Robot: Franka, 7 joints.
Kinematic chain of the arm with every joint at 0, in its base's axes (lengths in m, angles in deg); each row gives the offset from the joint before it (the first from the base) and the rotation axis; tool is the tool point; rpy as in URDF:
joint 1: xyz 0 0 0.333 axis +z
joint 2: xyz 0 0 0 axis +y
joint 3: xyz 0 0 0.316 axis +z
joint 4: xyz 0.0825 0 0 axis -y
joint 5: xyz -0.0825 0 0.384 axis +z
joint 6: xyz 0 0 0 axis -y
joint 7: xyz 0.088 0 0 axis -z
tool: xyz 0 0 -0.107 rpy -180 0 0
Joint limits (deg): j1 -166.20..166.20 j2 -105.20..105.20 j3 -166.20..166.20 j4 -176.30..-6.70 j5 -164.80..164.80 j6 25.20..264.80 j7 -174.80..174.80
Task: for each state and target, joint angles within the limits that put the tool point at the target. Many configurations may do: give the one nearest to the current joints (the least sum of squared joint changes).
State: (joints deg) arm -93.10 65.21 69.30 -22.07 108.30 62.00 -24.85
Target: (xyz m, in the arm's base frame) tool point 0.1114 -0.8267 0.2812
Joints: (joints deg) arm -97.53 91.78 61.94 -28.14 116.86 100.70 -24.85
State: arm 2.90 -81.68 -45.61 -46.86 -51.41 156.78 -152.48
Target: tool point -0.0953 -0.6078 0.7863
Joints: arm 29.49 -73.16 -57.81 -80.37 -52.32 149.26 -152.48
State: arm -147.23 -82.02 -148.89 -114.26 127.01 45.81 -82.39
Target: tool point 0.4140 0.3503 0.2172
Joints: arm -166.20 -52.03 -161.35 -116.01 125.17 27.30 -82.39
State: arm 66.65 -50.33 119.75 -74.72 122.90 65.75 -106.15
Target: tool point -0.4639 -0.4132 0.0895
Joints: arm 70.02 -68.60 131.54 -94.81 114.67 61.61 -106.15
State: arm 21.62 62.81 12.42 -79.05 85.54 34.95 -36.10
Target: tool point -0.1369 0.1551 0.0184
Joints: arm 46.09 99.65 14.32 -136.63 64.76 41.53 -36.10
